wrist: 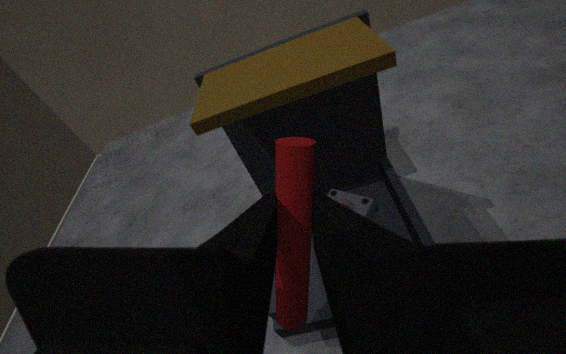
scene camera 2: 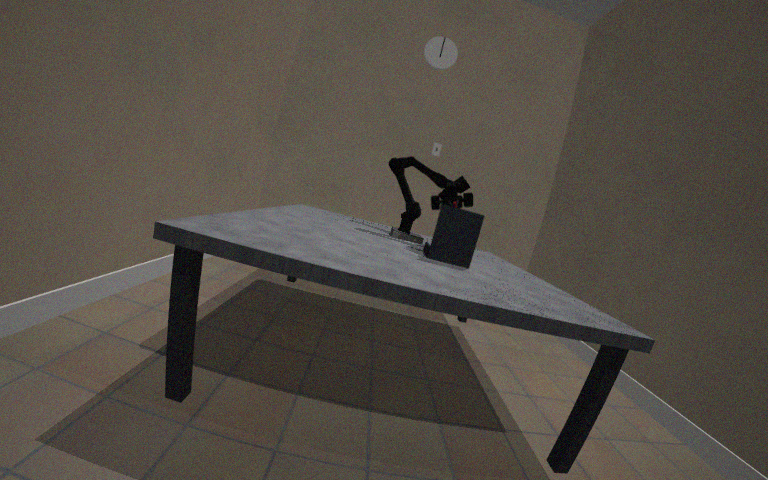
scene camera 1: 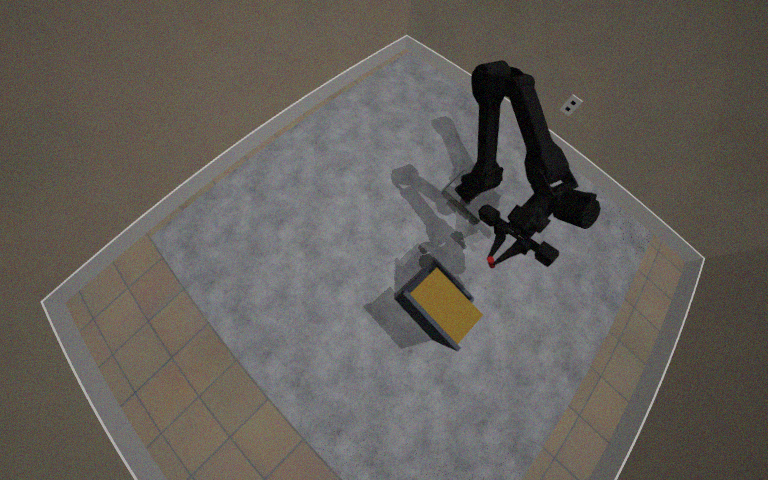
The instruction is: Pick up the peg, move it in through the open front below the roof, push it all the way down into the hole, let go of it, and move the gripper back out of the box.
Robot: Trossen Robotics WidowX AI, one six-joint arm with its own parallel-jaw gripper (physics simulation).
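Places are measured from the arm's base along level axes (x right, y ahead, z up), in centimetres.
Pixels of known places: gripper, fingertip midpoint: [wrist: 293, 204] [scene camera 1: 490, 262]; arm's base at its link origin: [scene camera 2: 403, 231] [scene camera 1: 467, 191].
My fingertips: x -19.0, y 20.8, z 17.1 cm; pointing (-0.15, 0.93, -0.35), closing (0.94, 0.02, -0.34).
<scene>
Ahead of a thing's pixels: the offset from my fingertips to its top centre. "spot": to the spot under its first point. Level surfaces: height alone.
My gripper [scene camera 1: 492, 259] [wrist: 293, 204] is shut on the red peg {dy -0.8, dx -0.4, dz +2.7 cm} [scene camera 1: 491, 262] [scene camera 2: 455, 204] [wrist: 294, 240], held between the fingertips above the table, apart from the box. The dark box {dy +10.7, dx -0.2, dz -0.2 cm} [scene camera 1: 421, 321] [scene camera 2: 455, 237] [wrist: 320, 125] stands on the table with its yellow roof {dz -0.2 cm} [scene camera 1: 445, 305] [wrist: 295, 70] on top. In the wrist view the open front below the roof faces the gripper, behind the peg. A grey block with dark screws {dy +12.3, dx +0.6, dz -16.3 cm} [wrist: 366, 206] shows on the box floor, partly covered by the right finger. The hole is mostly hidden there.
The roof's front edge overhangs the opening. The box's low floor rim {spot: dy +10.3, dx +6.9, dz -16.6 cm} [wrist: 407, 212] runs along the right side in the wrist view. The arm's base [scene camera 1: 465, 189] stands behind the box on the grey table [scene camera 1: 283, 226] [scene camera 2: 294, 243].
</scene>
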